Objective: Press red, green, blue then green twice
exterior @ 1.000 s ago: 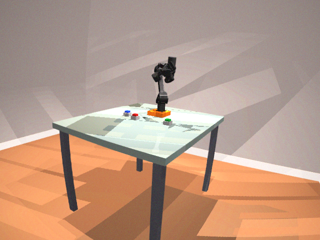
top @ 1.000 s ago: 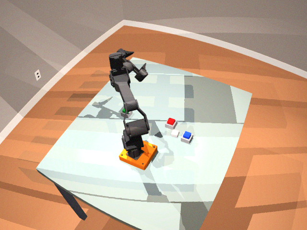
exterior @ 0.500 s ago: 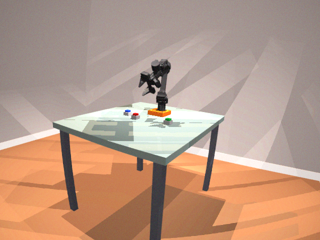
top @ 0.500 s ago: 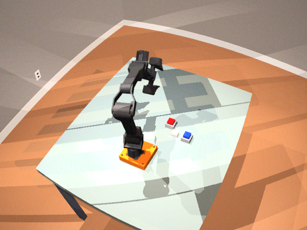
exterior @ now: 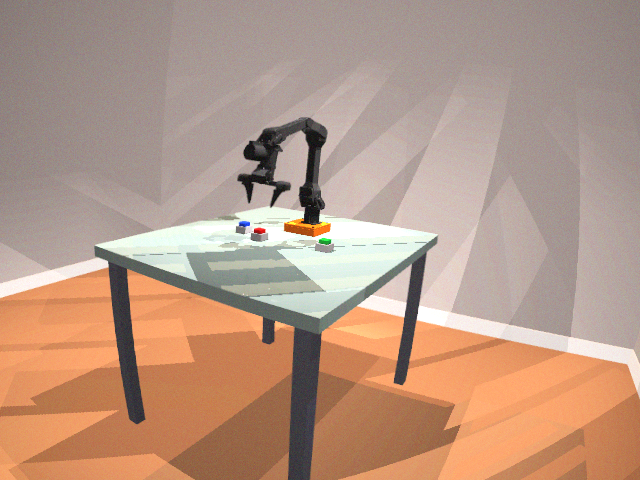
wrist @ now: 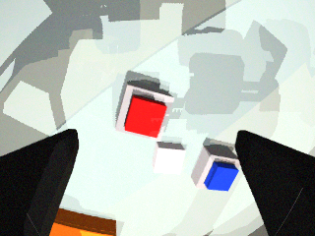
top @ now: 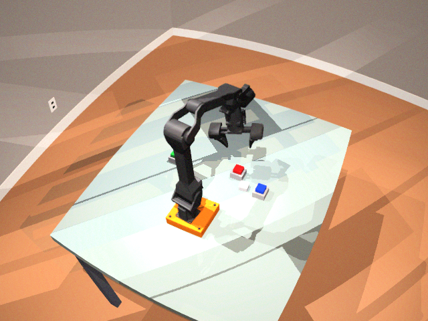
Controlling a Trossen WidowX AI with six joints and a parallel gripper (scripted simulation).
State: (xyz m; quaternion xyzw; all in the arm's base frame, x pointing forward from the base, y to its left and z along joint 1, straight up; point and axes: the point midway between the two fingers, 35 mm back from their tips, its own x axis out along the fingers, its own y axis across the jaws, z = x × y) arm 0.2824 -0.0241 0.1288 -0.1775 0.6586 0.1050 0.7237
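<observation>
Right now my gripper tip is 20 mm past the red button, 10 mm to the left of it and 100 mm above it. From my gripper tip the other things lie so: green button: 80 mm behind, 240 mm to the left, 100 mm below; small white block: 60 mm behind, 60 mm to the right, 120 mm below; blue button: 50 mm behind, 130 mm to the right, 100 mm below.
</observation>
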